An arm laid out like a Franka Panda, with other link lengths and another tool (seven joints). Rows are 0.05 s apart.
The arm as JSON. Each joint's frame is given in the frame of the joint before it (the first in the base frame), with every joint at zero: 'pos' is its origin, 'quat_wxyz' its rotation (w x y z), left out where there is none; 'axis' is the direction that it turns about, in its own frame. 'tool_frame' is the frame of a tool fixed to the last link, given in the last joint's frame.
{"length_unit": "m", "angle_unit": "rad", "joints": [
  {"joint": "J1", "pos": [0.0, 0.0, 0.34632], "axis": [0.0, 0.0, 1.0]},
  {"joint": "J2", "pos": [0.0, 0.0, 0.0], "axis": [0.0, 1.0, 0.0]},
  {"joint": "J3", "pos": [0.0, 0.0, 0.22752], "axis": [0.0, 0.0, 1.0]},
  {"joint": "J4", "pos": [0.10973, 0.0, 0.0], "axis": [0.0, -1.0, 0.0]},
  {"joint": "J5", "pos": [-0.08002, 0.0, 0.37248], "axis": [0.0, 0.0, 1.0]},
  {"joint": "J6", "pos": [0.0, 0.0, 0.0], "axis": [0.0, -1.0, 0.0]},
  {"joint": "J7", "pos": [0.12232, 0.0, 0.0], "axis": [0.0, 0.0, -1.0]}
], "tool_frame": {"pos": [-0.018, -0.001, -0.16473], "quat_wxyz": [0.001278, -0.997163, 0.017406, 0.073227]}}
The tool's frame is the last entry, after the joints.
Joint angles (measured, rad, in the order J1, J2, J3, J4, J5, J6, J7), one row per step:
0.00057, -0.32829, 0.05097, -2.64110, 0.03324, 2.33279, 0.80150
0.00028, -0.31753, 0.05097, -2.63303, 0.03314, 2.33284, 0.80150
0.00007, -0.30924, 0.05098, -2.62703, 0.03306, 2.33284, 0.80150
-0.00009, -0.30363, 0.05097, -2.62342, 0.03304, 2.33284, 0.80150
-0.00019, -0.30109, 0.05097, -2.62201, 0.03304, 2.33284, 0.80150
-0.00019, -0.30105, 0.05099, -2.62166, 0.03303, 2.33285, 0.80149
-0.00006, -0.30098, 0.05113, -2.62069, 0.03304, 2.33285, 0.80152
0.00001, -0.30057, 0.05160, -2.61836, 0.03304, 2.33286, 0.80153
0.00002, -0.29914, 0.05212, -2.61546, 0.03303, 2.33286, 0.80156
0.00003, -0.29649, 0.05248, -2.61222, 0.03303, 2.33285, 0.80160
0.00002, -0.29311, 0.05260, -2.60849, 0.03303, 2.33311, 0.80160
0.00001, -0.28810, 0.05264, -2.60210, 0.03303, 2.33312, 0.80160
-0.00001, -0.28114, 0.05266, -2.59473, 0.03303, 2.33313, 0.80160
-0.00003, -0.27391, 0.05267, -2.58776, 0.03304, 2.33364, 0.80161
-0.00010, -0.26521, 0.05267, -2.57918, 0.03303, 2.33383, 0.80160
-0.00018, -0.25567, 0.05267, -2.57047, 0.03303, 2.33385, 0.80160
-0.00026, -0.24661, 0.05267, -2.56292, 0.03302, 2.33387, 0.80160
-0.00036, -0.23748, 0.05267, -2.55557, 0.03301, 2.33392, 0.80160
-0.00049, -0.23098, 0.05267, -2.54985, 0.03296, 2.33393, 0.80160
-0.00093, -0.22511, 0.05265, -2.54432, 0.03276, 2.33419, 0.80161
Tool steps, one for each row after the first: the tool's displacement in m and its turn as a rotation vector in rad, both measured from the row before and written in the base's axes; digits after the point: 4 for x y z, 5 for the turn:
0.0017, 0.0001, -0.0015, 0.00032, 0.00265, -0.00009
0.0013, 0.0000, -0.0013, 0.00023, 0.00230, -0.00005
0.0007, 0.0000, -0.0011, 0.00016, 0.00200, -0.00010
0.0002, 0.0000, -0.0006, 0.00007, 0.00113, -0.00008
0.0001, 0.0000, 0.0001, 0.00000, -0.00032, 0.00004
0.0003, 0.0001, 0.0004, 0.00001, -0.00090, 0.00024
0.0008, 0.0003, 0.0008, -0.00002, -0.00193, 0.00054
0.0009, 0.0003, 0.0006, -0.00002, -0.00147, 0.00053
0.0009, 0.0002, 0.0002, 0.00006, -0.00058, 0.00036
0.0010, 0.0001, 0.0001, 0.00016, -0.00060, 0.00016
0.0017, 0.0002, 0.0004, 0.00031, -0.00138, 0.00012
0.0019, 0.0002, -0.0001, 0.00037, -0.00041, 0.00011
0.0018, 0.0002, -0.0004, 0.00037, -0.00024, 0.00007
0.0021, 0.0002, -0.0004, 0.00043, -0.00006, 0.00007
0.0021, 0.0002, -0.0008, 0.00044, 0.00082, 0.00004
0.0017, 0.0001, -0.0011, 0.00038, 0.00150, 0.00003
0.0016, 0.0001, -0.0012, 0.00037, 0.00174, 0.00000
0.0013, 0.0001, -0.0007, 0.00026, 0.00078, -0.00003
0.0014, -0.0001, -0.0004, 0.00015, 0.00008, -0.00027

